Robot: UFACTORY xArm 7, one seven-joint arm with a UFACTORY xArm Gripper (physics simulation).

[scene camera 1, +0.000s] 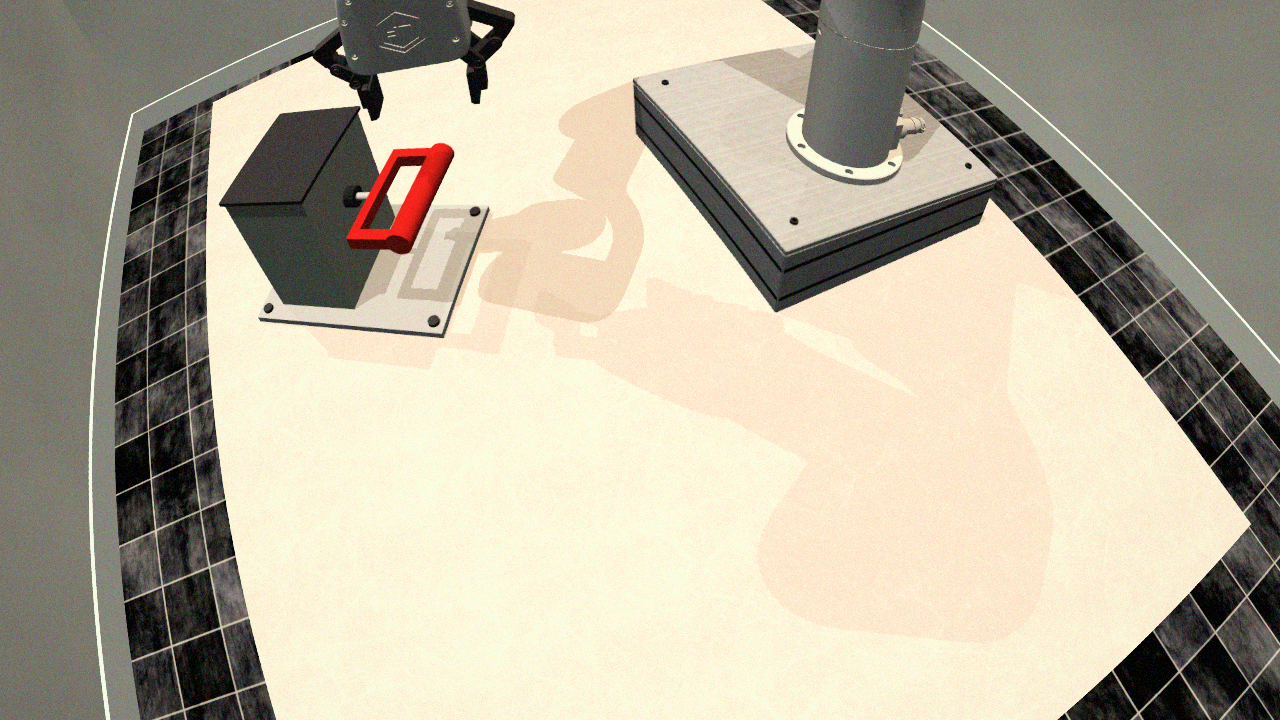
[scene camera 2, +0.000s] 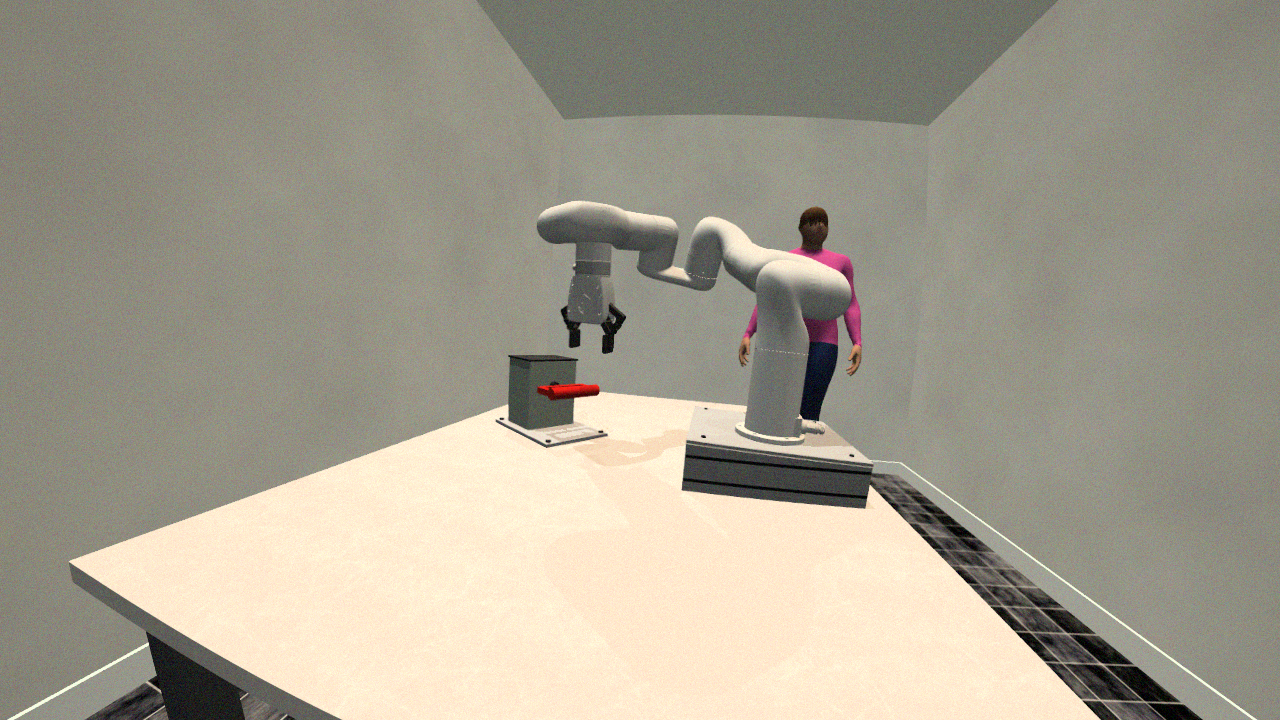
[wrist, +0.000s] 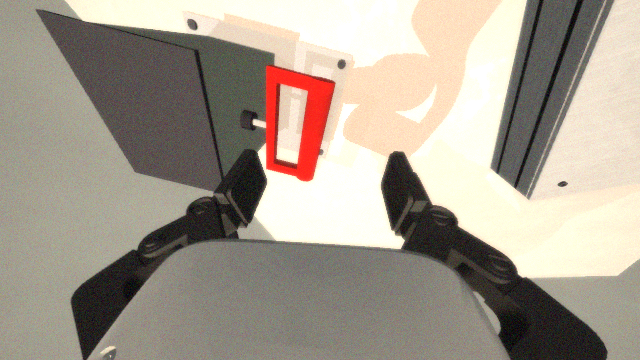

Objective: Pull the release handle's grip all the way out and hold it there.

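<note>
The red release handle (scene camera 1: 427, 195) (scene camera 2: 574, 391) (wrist: 318, 125) is a flat rectangular frame with a thick round grip bar on its outer side. It sticks out sideways from a dark grey-green box (scene camera 1: 299, 241) (scene camera 2: 540, 394) (wrist: 230, 90), joined by a short thin rod at a black collar (scene camera 1: 351, 196) (wrist: 248, 120). My gripper (scene camera 1: 424, 105) (scene camera 2: 590, 343) (wrist: 322, 167) is open and empty, pointing down. It hangs above the height of the box top, apart from the handle. In the wrist view the handle shows beyond the fingertips, nearer the left finger.
The box stands on a light base plate (scene camera 1: 402, 319) (scene camera 2: 572, 437) with dark bolts. The arm's base block (scene camera 1: 881, 214) (scene camera 2: 774, 479) (wrist: 590, 115) stands to the right on the table (scene camera 1: 537, 501) (scene camera 2: 402, 537). A person in a pink top (scene camera 2: 827, 331) stands behind the arm.
</note>
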